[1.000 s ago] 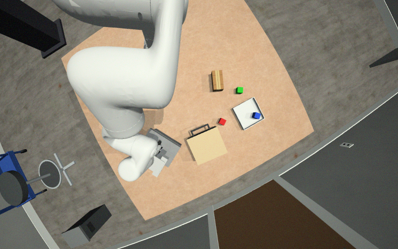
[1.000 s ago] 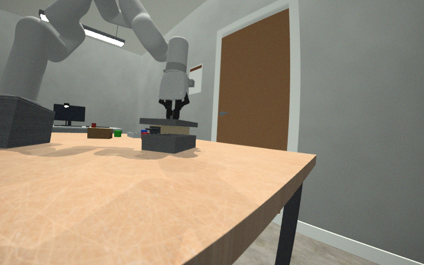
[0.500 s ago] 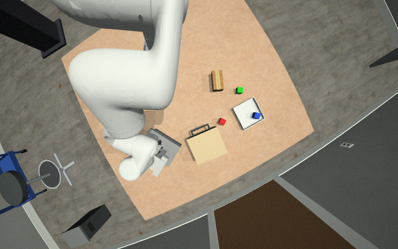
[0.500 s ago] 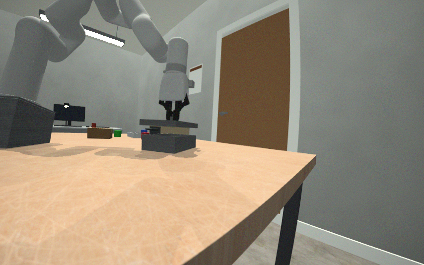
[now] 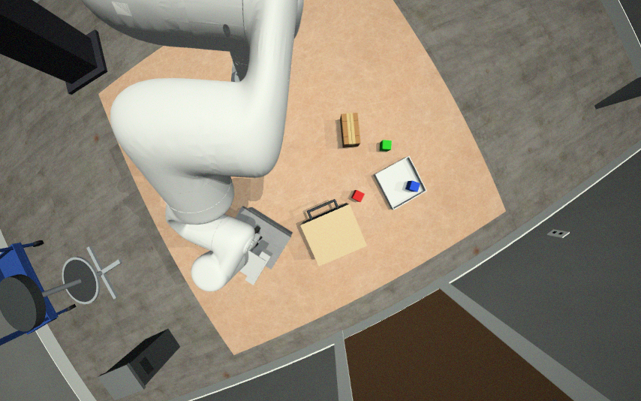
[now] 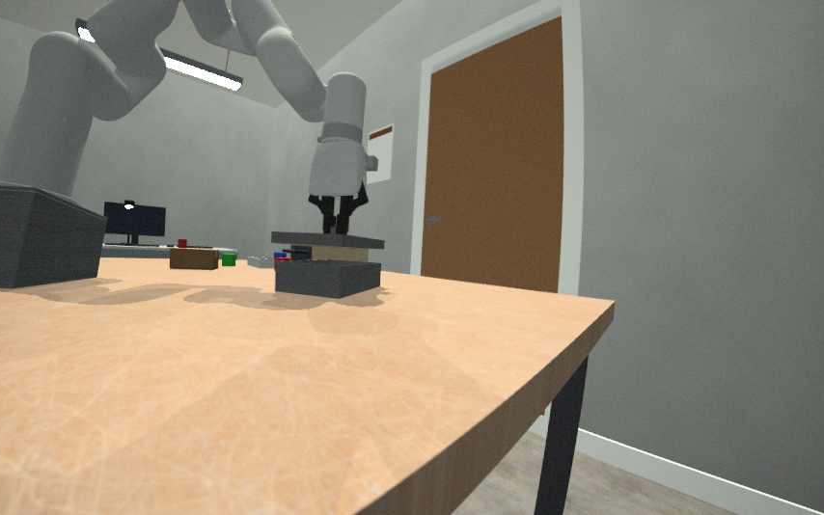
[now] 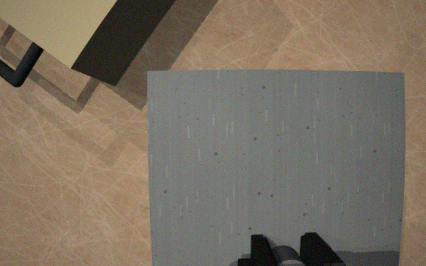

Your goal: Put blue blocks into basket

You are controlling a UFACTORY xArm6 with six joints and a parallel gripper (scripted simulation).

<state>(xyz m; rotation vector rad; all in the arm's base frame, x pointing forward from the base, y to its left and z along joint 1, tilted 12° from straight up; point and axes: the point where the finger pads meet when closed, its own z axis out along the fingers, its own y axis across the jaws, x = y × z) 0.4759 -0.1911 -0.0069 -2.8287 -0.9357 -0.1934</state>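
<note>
The metal box is 90 mm below my hand. From my hand the other things lie so: light wooden cabinet 240 mm to the left, 80 mm below, 80 mm ahead; small brown box 430 mm to the left, 230 mm behind, 80 mm below; red block 370 mm to the left, 100 mm below.
</note>
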